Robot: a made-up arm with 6 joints. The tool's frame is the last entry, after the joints. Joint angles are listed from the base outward. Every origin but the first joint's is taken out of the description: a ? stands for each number. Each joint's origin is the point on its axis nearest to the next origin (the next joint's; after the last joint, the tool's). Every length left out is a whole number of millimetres.
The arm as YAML. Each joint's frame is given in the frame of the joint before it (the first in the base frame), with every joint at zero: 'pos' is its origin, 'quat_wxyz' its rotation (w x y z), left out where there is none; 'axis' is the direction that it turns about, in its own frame. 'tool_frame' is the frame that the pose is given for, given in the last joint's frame.
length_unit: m
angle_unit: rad
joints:
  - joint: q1
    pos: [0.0, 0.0, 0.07]
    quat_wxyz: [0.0, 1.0, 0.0, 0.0]
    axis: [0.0, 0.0, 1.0]
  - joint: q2
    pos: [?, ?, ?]
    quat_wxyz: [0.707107, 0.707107, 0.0, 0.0]
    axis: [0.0, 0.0, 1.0]
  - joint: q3
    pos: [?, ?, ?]
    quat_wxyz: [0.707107, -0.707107, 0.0, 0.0]
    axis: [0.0, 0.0, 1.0]
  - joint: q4
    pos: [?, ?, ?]
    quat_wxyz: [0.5, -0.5, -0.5, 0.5]
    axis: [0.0, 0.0, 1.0]
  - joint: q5
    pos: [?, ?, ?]
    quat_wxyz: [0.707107, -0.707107, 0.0, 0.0]
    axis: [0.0, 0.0, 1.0]
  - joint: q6
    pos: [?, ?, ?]
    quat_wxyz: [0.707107, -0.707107, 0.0, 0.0]
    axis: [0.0, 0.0, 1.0]
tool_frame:
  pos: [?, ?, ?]
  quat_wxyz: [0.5, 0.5, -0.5, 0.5]
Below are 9 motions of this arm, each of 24 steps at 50 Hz.
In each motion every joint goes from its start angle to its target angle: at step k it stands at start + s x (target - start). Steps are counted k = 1, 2, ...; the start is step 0. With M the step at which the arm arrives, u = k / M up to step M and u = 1 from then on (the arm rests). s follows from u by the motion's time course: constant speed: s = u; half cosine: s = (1 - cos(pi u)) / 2; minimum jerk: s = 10 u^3 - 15 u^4 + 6 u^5.
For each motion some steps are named. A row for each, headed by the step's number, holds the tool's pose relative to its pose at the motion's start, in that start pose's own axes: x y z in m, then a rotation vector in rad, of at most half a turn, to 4 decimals.
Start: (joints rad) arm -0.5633 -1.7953 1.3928 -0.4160 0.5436 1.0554
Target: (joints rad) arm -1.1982 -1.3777 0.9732 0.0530 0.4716 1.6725
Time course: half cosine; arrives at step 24
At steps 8, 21, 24:
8: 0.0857 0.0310 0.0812 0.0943 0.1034 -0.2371
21: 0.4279 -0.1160 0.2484 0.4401 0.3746 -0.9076
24: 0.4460 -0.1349 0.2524 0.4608 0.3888 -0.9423

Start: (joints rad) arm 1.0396 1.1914 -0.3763 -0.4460 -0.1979 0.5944
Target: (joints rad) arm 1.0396 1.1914 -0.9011 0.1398 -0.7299 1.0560
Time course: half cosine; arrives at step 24
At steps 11, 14, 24:
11: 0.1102 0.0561 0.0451 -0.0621 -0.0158 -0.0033
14: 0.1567 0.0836 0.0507 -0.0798 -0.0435 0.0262
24: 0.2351 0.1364 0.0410 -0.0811 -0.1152 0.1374

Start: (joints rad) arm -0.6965 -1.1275 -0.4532 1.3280 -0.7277 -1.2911
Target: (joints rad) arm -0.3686 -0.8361 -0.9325 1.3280 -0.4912 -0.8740
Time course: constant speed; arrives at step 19
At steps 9, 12, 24:
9: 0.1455 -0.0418 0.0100 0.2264 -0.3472 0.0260
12: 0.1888 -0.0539 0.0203 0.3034 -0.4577 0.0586
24: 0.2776 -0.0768 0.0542 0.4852 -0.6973 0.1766

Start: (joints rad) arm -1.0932 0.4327 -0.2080 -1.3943 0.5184 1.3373
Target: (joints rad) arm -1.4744 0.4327 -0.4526 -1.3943 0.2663 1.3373
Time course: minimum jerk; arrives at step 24
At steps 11, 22, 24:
11: 0.1526 0.0768 0.0347 0.0531 -0.0188 -0.2630
22: 0.3865 0.1253 0.0681 0.0847 -0.0468 -0.6293
24: 0.3887 0.1254 0.0683 0.0847 -0.0470 -0.6326

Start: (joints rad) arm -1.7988 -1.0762 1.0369 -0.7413 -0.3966 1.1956
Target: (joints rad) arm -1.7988 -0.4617 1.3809 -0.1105 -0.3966 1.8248
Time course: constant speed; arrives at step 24
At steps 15, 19, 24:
15: -0.1204 0.1417 -0.1964 -0.3062 -0.3061 0.2067
19: -0.1474 0.1618 -0.2707 -0.3982 -0.3627 0.2742
24: -0.1756 0.1713 -0.3727 -0.5190 -0.4177 0.3618

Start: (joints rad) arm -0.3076 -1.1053 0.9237 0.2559 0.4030 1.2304
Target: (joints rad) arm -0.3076 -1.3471 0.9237 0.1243 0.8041 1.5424
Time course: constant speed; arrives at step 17
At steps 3, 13, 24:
3: -0.0154 -0.0412 0.0102 0.0963 0.0470 0.0645
13: -0.0429 -0.1904 0.0297 0.3894 0.2272 0.2825
24: -0.0429 -0.2524 0.0308 0.4926 0.3100 0.3698

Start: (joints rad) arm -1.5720 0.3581 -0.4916 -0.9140 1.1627 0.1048
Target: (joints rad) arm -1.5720 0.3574 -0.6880 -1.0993 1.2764 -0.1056
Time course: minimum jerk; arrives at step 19
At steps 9, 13, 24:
9: 0.0025 -0.0522 -0.0232 0.0033 -0.0444 0.1052
13: 0.0084 -0.0901 -0.0456 0.0075 -0.0899 0.1823
24: 0.0126 -0.1077 -0.0581 0.0102 -0.1160 0.2183

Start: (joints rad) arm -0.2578 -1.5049 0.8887 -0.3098 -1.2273 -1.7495
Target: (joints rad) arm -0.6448 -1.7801 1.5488 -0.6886 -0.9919 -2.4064
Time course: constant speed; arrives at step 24
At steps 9, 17, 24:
9: -0.0341 0.1079 -0.0550 -0.1036 0.0774 0.3094
17: -0.0942 0.1830 -0.0842 -0.1726 0.1175 0.5776
24: -0.1606 0.2269 -0.0910 -0.2137 0.1410 0.7992

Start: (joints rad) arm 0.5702 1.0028 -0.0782 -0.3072 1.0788 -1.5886
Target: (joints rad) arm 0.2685 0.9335 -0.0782 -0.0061 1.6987 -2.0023
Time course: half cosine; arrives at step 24
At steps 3, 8, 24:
3: 0.0036 -0.0146 -0.0115 -0.0255 -0.0305 0.0181
8: 0.0335 -0.0981 -0.0731 -0.1601 -0.2063 0.1137
24: 0.2644 -0.3823 -0.2285 -0.5062 -0.8956 0.3700

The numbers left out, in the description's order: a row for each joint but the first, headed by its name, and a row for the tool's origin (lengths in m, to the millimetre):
q2: -0.04 0.403 0.0
q3: 0.012 -0.314 0.0
q4: -0.1 0.207 0.0
q5: 0.281 -0.023 0.0
q6: -0.001 -0.204 0.0
tool: -0.088 -0.002 0.0

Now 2 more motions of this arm.
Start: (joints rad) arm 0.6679 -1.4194 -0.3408 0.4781 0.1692 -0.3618
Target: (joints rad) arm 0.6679 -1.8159 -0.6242 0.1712 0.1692 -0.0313
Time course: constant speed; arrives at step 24
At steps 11, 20, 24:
11: 0.0005 0.0202 -0.0384 0.1838 -0.2198 -0.0097
20: 0.0089 0.0286 -0.0591 0.3159 -0.3903 0.0325
24: 0.0140 0.0303 -0.0649 0.3688 -0.4605 0.0647

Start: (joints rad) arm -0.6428 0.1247 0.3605 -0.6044 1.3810 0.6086
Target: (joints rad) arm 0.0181 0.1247 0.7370 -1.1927 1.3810 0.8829
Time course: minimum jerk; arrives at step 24
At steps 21, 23, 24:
21: 0.2432 0.1844 -0.7299 -0.4033 -0.9893 -0.0041
23: 0.2506 0.1824 -0.7378 -0.4138 -1.0014 -0.0006
24: 0.2509 0.1823 -0.7381 -0.4143 -1.0019 -0.0004

